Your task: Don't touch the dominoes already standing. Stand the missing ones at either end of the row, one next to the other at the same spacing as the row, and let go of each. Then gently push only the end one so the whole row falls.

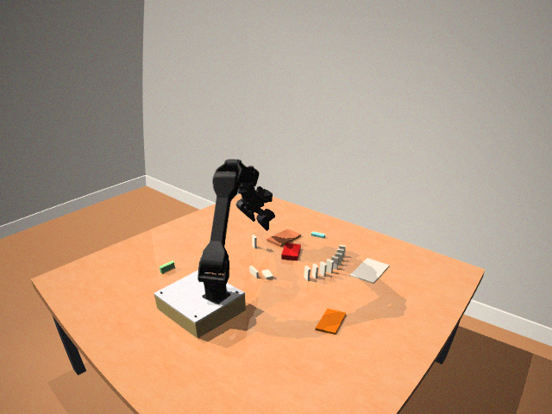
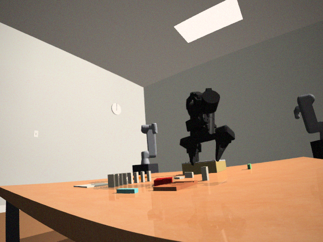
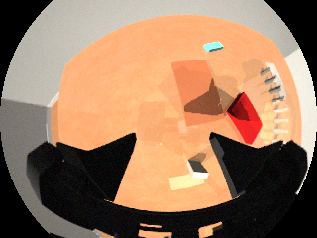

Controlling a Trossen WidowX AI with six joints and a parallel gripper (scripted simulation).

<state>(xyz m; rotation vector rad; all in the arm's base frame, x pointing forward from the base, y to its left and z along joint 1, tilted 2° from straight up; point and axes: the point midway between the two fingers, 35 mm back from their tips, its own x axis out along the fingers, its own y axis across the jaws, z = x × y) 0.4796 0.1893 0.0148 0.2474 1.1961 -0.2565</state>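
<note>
Right now the brown slab is 70 mm to the right of my gripper tip, 60 mm below it and 60 mm ahead of it. Round my gripper tip: cyan block (180 mm to the right, 160 mm ahead, 60 mm below); then red block (160 mm to the right, 50 mm below, 30 mm behind); then green block (410 mm behind, 130 mm to the left, 50 mm below).
</note>
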